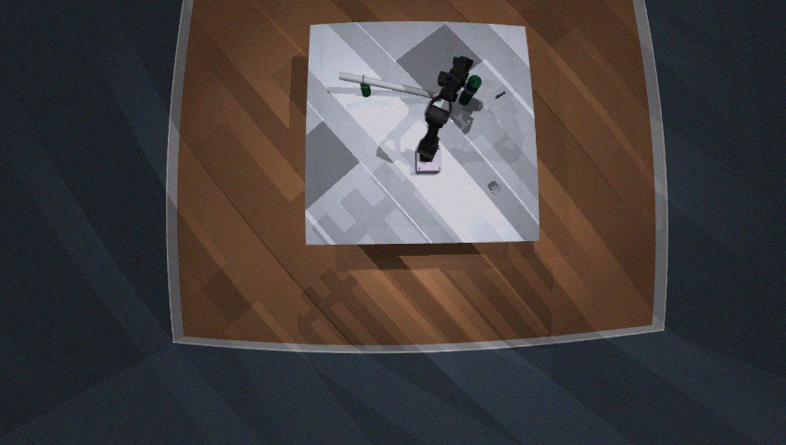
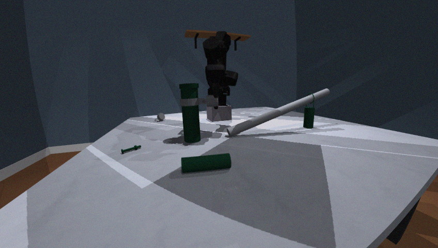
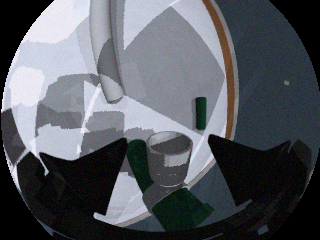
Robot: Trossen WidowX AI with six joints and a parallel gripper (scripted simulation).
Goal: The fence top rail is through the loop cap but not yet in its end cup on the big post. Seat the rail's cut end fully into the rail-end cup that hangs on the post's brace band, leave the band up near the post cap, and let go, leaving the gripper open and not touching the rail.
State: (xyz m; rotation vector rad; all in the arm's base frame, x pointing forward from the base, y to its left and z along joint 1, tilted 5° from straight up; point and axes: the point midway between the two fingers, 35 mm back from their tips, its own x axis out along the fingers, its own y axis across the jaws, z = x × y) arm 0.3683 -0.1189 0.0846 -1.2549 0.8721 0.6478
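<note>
Now: the rail-end cup 1 cm behind my gripper tip, 2 cm to the right of it and 1 cm above it. From my gripper tip the other things lie so: small green post (3 cm behind, 46 cm to the left, 3 cm below); green bolt (3 cm ahead, 30 cm to the right, 12 cm below); brace band (2 cm behind, 5 cm to the right, 1 cm above).
</note>
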